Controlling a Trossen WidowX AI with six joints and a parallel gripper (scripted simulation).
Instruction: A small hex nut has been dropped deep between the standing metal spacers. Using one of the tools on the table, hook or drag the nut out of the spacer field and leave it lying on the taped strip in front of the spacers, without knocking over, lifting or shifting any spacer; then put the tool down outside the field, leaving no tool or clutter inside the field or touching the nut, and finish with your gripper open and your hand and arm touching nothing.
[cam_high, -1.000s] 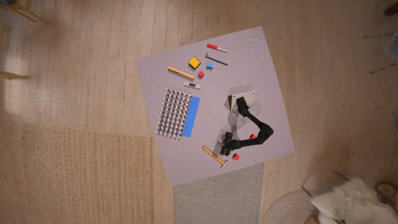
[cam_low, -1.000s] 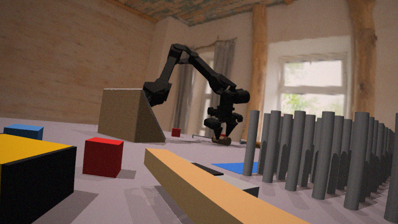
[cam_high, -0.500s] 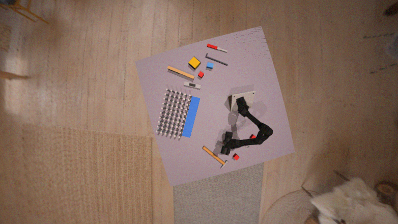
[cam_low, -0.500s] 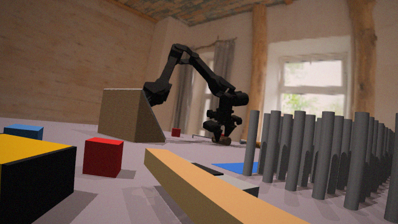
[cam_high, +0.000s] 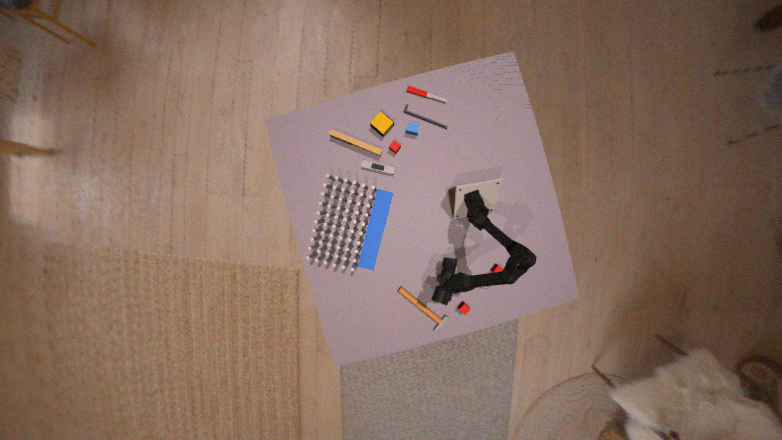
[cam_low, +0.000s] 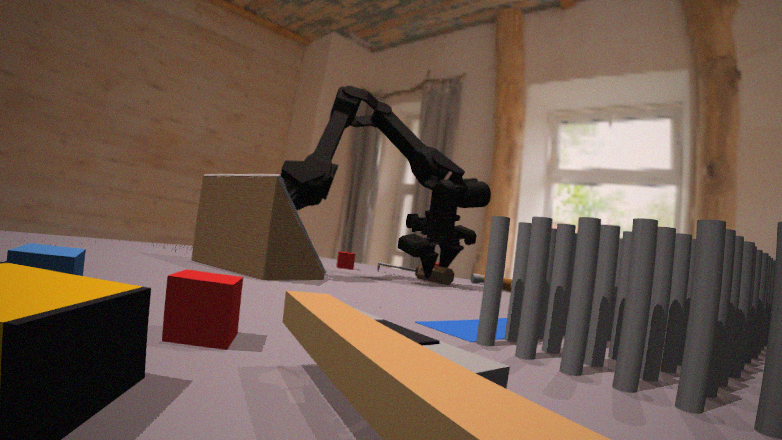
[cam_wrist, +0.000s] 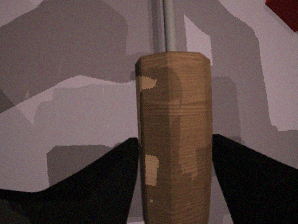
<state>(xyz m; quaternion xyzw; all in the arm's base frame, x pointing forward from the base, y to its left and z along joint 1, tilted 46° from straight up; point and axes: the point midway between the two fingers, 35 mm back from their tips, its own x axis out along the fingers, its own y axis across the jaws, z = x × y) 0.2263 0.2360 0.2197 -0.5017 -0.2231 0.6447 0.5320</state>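
Right now the wooden-handled file is 90 mm behind my gripper tip and 60 mm to the left of it. From my gripper tip the other things lie so: blue taped strip (340 mm to the right, 240 mm ahead, 20 mm below); hex nut (470 mm to the right, 360 mm ahead, 10 mm below); grey bar (620 mm to the right, 130 mm ahead).
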